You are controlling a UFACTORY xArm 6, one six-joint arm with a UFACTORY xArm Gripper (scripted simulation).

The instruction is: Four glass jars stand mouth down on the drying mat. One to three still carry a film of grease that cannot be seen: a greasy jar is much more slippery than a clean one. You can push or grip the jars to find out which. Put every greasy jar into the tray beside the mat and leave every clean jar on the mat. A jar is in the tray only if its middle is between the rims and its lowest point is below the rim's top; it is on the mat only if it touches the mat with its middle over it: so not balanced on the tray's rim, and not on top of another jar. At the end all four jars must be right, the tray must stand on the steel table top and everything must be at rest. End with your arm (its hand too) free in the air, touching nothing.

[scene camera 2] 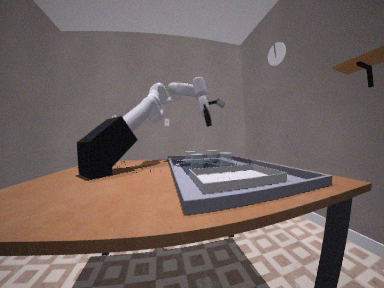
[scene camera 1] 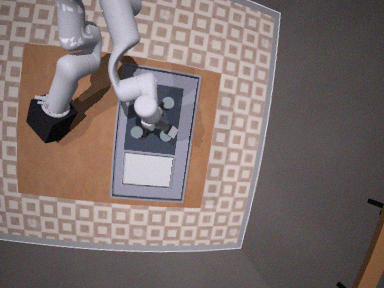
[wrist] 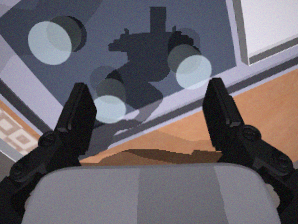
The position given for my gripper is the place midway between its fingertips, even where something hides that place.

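Through scene camera 1 I see a white tray (scene camera 1: 139,170) and a dark drying mat (scene camera 1: 152,143). Scene camera 2 shows me the tray (scene camera 2: 239,176) too. In the wrist view there is my own gripper (wrist: 148,94), along with a glass jar (wrist: 52,41), a glass jar (wrist: 191,69) and a glass jar (wrist: 110,95), and the mat (wrist: 133,49) is there as well.
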